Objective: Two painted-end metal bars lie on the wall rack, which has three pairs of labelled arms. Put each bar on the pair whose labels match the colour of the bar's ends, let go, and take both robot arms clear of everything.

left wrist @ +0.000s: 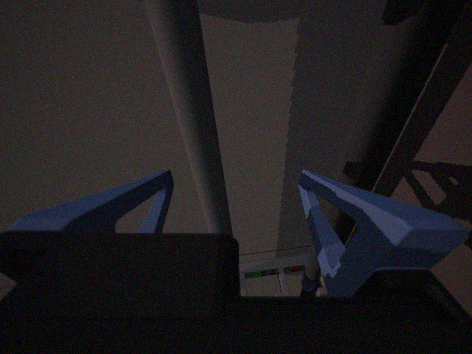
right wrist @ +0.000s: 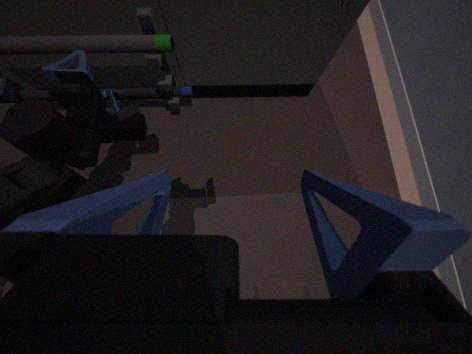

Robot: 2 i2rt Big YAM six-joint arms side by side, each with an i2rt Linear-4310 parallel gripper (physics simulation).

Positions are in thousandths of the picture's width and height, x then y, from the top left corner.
In view: the left gripper (left wrist: 501, 499), the right gripper (right wrist: 499, 499) and a wall (left wrist: 198, 315).
